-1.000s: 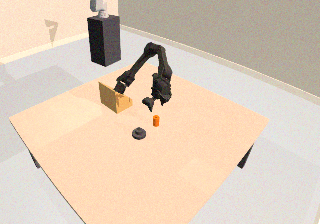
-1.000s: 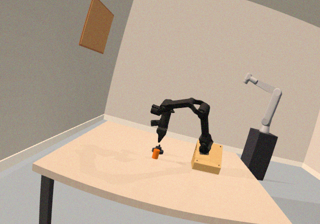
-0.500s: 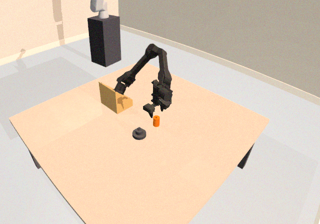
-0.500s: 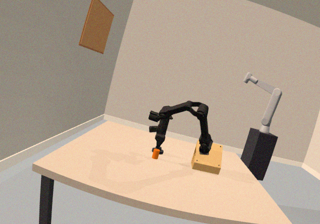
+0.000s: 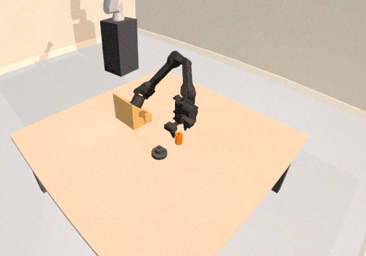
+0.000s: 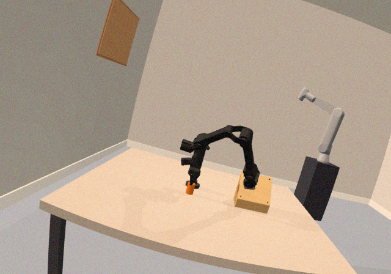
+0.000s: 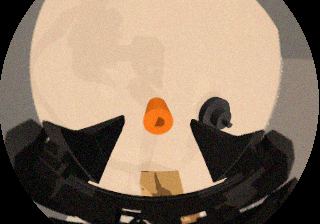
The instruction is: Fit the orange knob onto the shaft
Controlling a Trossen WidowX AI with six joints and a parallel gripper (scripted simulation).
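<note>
Now: gripper tip 3 cm above the orange knob. The rest, counted from my gripper tip: dark round pedestal (14 cm to the right, 3 cm below, 3 cm behind).
</note>
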